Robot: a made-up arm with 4 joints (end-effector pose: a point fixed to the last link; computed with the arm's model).
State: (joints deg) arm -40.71 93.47 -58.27 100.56
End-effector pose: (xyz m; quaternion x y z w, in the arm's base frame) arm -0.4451 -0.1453 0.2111 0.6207 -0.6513 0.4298 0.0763
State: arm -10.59 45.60 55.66 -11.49
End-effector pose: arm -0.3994 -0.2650 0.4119 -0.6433 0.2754 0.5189 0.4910
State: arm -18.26 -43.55 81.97 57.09
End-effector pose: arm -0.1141 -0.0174 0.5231 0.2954 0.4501 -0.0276 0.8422
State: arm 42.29 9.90 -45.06 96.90
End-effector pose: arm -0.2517 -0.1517 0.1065 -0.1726 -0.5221 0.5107 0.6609
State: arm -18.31 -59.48 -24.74 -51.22
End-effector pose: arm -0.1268 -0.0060 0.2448 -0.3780 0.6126 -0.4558 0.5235
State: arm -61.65 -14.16 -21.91 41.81
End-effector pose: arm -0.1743 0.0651 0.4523 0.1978 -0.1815 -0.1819 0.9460
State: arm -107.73 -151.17 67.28 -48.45
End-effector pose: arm -0.0157 -0.3167 0.3071 -0.6421 -0.6062 -0.4666 0.0499
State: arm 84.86 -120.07 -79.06 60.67
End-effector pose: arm 0.0000 -0.3429 0.6184 0.7170 0.5803 0.2540 0.2909
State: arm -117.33 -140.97 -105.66 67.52
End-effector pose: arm -0.1223 0.0182 0.1337 -0.3964 0.2847 -0.3670 0.7919
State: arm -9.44 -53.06 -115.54 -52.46
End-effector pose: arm 0.0333 -0.2720 0.2124 -0.3334 -0.0316 -0.9013 0.2748
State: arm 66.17 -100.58 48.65 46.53
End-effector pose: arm 0.0623 -0.1531 0.3054 -0.3119 -0.1162 -0.6052 0.7231
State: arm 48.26 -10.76 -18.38 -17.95
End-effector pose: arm -0.2535 -0.2699 0.1604 -0.8508 0.0510 -0.2344 0.4676
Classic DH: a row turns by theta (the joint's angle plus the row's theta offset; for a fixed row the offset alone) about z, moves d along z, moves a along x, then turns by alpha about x. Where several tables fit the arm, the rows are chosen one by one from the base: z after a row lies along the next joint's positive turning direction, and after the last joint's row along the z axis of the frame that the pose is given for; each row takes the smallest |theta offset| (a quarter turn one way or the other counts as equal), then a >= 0, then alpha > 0; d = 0 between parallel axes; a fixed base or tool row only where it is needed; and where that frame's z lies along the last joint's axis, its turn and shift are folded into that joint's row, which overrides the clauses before.
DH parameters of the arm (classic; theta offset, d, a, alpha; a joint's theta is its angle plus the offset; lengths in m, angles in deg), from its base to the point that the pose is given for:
base (fixed): -90 0.3843 0.196 90
joint 1: 5.69 0.1765 0.0309 -86.53
joint 2: 89.65 -0.0398 0.0105 -84.32
joint 3: 64.69 0.1092 -0.0337 114.68
joint 4: 15.98 -0.1983 0.0624 -92.16
tool (fixed): -45.12 -0.0618 0 0

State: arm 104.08 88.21 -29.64 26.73
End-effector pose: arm -0.3707 -0.3697 0.5227 -0.5993 0.2686 0.6940 0.2951
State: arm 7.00 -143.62 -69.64 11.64
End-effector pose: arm -0.1174 -0.4607 0.2359 0.4874 -0.1295 0.8632 0.0231
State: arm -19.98 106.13 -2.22 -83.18
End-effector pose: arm -0.2315 -0.4345 0.2507 -0.8321 -0.3497 0.1460 0.4049
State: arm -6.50 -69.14 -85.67 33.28
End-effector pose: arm 0.0736 -0.2666 0.2343 -0.5747 -0.3851 -0.5601 0.4558
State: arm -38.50 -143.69 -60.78 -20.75
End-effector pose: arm -0.0903 -0.2103 0.1036 -0.2643 0.6592 -0.7037 0.0206
